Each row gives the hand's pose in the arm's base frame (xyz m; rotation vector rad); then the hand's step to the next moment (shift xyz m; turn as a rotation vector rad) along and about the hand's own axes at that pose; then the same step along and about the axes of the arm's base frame.
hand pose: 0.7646 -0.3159 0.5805 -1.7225 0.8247 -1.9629
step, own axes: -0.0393 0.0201 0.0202 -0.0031 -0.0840 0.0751
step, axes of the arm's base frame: 0.0245 0.0070 -0.0413 0.0813 0.0520 0.0582
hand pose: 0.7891 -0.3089 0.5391 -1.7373 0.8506 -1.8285
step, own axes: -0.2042 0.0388 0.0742 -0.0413 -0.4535 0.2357
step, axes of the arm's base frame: 0.0877 0.1098 -0.1702 0.2723 0.3176 0.2964
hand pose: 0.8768 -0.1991 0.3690 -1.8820 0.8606 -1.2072
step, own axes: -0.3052 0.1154 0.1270 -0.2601 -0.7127 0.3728
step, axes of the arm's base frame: -0.0014 0.2226 -0.2703 0.3646 0.6619 0.3788
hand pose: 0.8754 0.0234 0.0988 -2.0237 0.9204 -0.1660
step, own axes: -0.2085 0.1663 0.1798 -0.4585 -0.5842 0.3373
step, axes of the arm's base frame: -0.1617 0.2023 -0.1907 0.1370 0.7264 0.3447
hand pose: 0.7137 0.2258 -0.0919 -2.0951 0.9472 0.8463
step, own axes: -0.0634 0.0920 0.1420 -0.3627 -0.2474 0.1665
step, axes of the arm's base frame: -0.1466 0.0876 -0.0590 -0.0369 0.3876 0.2624
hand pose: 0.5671 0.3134 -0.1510 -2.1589 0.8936 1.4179
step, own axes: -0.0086 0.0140 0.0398 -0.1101 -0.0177 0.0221
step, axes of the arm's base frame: -0.0383 0.0179 -0.0079 -0.0328 0.0586 0.0917
